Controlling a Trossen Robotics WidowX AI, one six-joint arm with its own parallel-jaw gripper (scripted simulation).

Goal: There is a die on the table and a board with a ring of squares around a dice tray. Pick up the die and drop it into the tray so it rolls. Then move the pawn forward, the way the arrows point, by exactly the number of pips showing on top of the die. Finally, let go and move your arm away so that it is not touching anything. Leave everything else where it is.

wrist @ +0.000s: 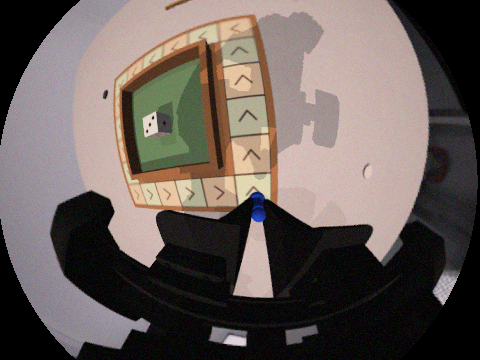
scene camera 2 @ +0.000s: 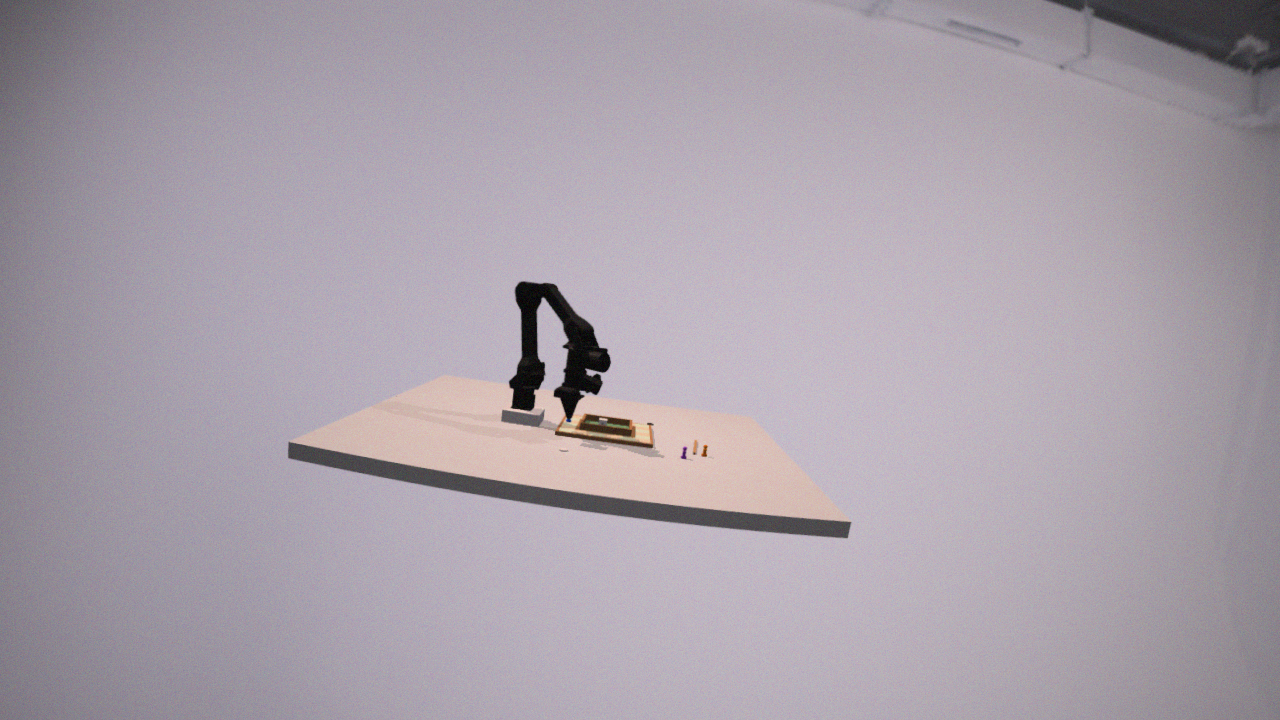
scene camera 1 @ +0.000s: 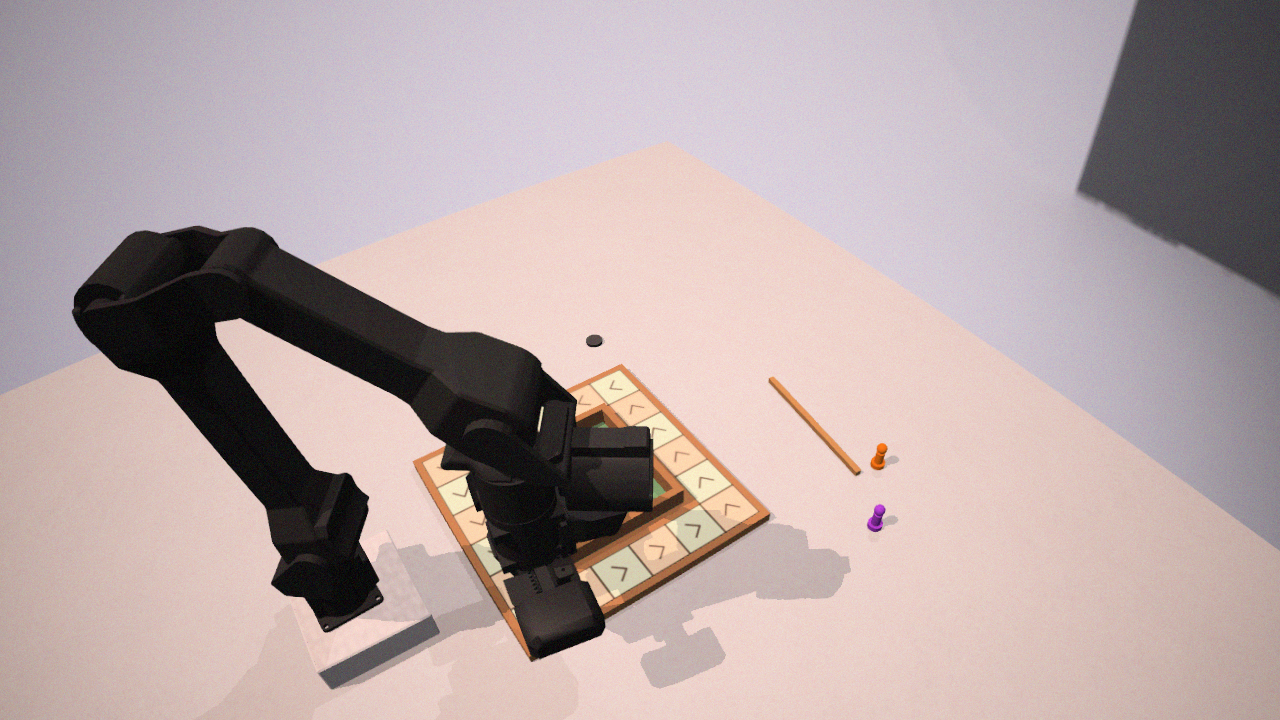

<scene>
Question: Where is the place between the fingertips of the gripper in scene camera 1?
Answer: At 541, 598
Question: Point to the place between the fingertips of the gripper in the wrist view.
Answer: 257, 202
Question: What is the gripper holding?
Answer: A blue pawn.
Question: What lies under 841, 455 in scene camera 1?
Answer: A thin wooden stick.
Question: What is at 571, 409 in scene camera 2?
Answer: The gripper.
</scene>
